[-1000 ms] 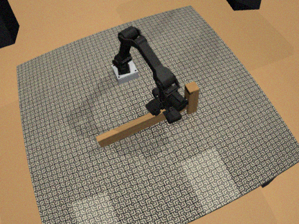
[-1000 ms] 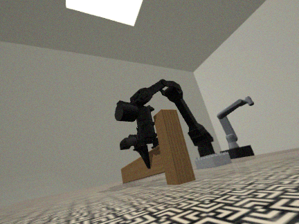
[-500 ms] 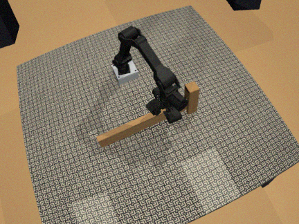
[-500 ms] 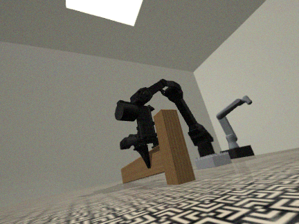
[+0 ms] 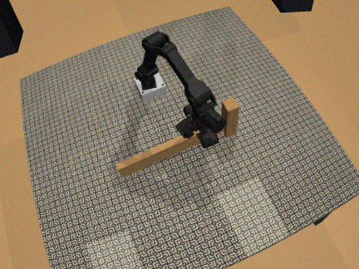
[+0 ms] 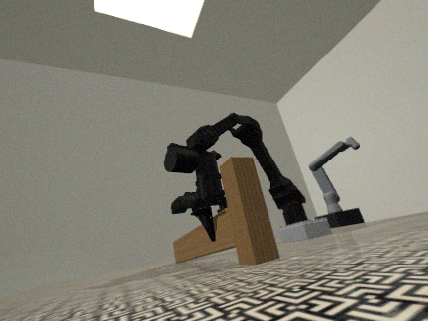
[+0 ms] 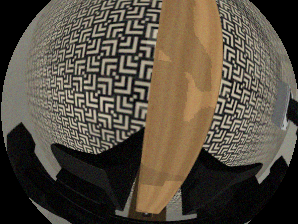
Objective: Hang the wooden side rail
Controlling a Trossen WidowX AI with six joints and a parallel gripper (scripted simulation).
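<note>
Now: the headboard post 30 mm behind my gripper tip, 120 mm to the left of it and 40 mm above it.
</note>
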